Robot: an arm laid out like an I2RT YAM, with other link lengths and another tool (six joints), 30 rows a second.
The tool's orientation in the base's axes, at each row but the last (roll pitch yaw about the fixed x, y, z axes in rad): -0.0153 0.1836 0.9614; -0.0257 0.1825 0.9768; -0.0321 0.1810 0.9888; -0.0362 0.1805 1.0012; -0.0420 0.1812 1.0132; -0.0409 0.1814 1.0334; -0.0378 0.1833 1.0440; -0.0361 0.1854 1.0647; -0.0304 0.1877 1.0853; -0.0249 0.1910 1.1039
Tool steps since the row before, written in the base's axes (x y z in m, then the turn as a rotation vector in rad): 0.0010 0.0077 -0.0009 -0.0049 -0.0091 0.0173; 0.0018 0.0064 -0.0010 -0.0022 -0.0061 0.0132; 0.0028 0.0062 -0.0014 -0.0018 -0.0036 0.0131; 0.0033 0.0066 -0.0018 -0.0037 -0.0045 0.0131; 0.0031 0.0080 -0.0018 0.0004 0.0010 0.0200; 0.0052 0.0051 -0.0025 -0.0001 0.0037 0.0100; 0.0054 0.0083 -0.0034 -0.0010 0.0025 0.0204; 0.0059 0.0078 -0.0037 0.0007 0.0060 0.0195; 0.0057 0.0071 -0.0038 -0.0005 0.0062 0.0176; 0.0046 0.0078 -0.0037 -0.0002 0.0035 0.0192
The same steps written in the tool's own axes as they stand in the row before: 0.0069 0.0036 0.0004 -0.0133 -0.0014 0.0151; 0.0064 0.0021 0.0002 -0.0086 -0.0019 0.0118; 0.0069 0.0011 -0.0001 -0.0063 -0.0009 0.0121; 0.0075 0.0008 -0.0004 -0.0080 0.0003 0.0119; 0.0086 0.0016 -0.0002 -0.0026 -0.0006 0.0199; 0.0074 -0.0018 -0.0013 0.0013 0.0016 0.0105; 0.0103 -0.0004 -0.0016 -0.0021 0.0014 0.0204; 0.0102 -0.0013 -0.0019 0.0019 0.0016 0.0203; 0.0095 -0.0017 -0.0021 0.0019 0.0028 0.0184; 0.0096 -0.0005 -0.0019 -0.0007 0.0013 0.0195
